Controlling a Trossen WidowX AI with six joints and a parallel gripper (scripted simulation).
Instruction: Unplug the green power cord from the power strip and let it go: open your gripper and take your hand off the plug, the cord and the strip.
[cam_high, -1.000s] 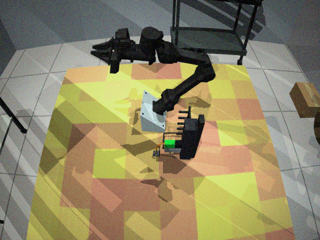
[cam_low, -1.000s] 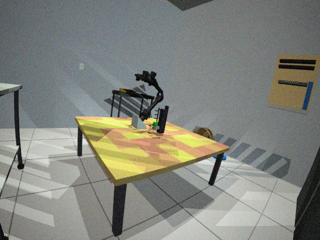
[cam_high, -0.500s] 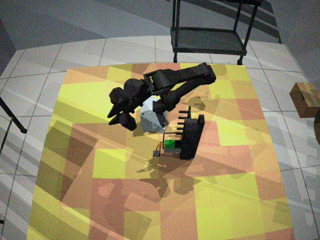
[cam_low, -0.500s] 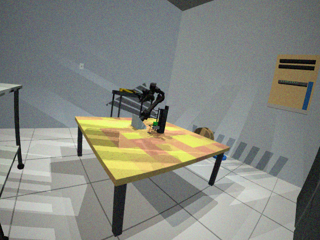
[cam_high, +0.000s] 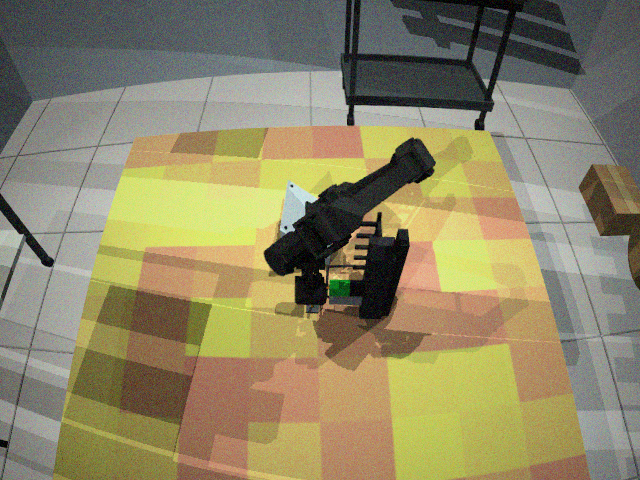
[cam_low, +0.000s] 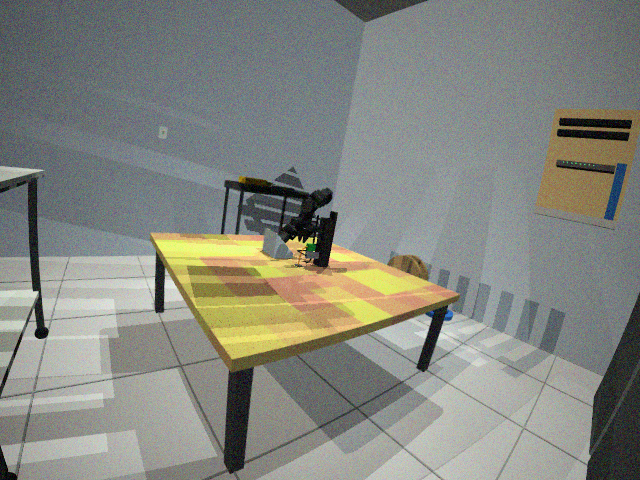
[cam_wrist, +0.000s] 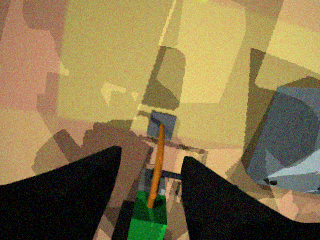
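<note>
Now: the green plug 10 mm behind my gripper tip, 90 mm to the left of it and 20 mm below it.
</note>
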